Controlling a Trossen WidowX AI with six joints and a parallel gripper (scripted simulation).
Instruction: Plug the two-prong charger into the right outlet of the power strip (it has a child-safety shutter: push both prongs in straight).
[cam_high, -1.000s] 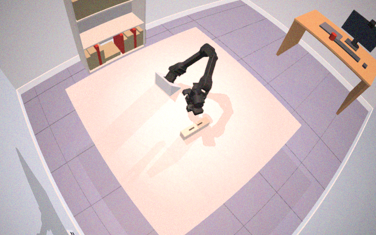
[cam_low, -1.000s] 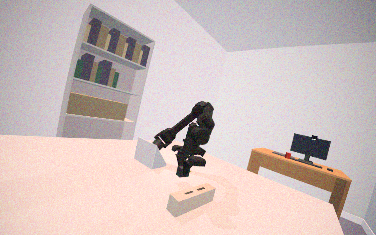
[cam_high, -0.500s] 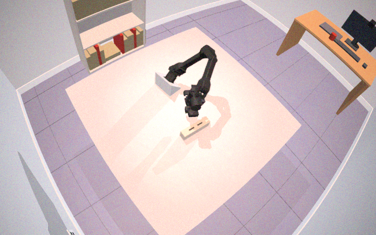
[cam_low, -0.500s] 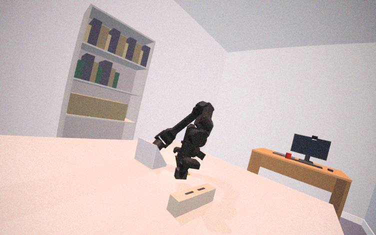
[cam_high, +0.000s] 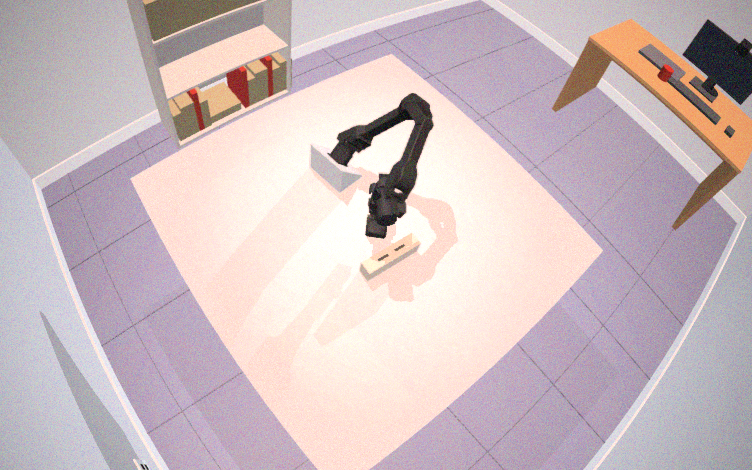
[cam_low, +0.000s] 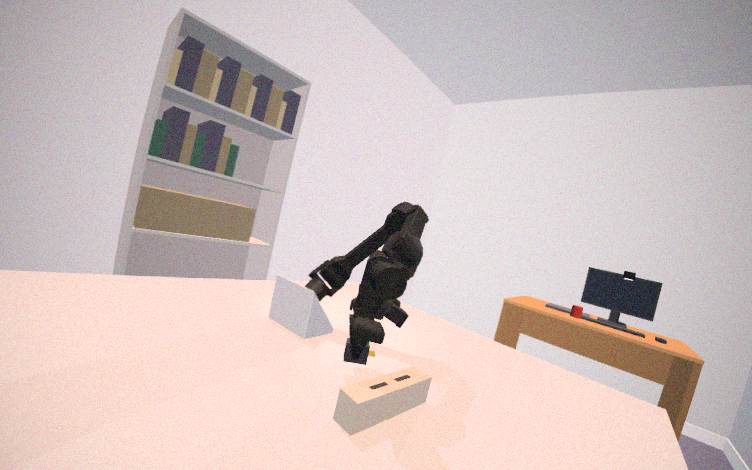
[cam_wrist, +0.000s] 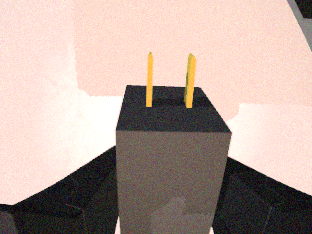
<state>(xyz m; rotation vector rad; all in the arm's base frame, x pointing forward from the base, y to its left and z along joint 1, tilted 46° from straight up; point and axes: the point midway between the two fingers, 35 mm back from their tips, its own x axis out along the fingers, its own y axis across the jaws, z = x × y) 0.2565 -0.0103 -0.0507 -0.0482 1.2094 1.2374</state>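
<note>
The two-prong charger lies 1 cm ahead of my gripper tip, 1 cm to the left of it and 1 cm above it.
</note>
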